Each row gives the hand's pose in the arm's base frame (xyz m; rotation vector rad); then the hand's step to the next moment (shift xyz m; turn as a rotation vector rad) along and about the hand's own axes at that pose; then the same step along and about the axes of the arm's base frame.
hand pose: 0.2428 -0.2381 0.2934 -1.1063 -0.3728 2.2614
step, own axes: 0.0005 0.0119 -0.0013 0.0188 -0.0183 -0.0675
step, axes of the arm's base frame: -0.0038 -0.0091 -0.0068 0.0511 0.0256 -0.0444
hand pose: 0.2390 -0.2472 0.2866 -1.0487 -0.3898 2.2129
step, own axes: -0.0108 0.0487 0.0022 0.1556 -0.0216 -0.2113
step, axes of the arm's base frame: -0.0176 -0.0435 -0.0172 0.0994 0.1180 -0.2133
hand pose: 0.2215 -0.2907 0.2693 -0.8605 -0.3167 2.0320
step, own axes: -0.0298 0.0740 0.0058 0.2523 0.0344 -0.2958
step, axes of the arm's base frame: -0.0397 -0.0664 -0.0203 0.0854 0.1557 -0.3476
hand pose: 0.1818 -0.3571 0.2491 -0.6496 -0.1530 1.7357
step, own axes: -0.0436 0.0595 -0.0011 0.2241 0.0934 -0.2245
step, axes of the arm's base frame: -0.0449 -0.0573 -0.0119 0.0029 0.1300 -0.3040
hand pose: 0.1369 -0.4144 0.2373 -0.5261 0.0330 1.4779
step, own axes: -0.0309 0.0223 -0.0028 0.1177 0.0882 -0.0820
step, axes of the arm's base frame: -0.0239 -0.0298 0.0009 -0.0462 0.0811 -0.1402
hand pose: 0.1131 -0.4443 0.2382 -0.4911 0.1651 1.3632
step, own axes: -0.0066 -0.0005 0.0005 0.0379 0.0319 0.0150
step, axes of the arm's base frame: -0.0010 -0.0058 0.0032 -0.0251 0.0443 -0.0092
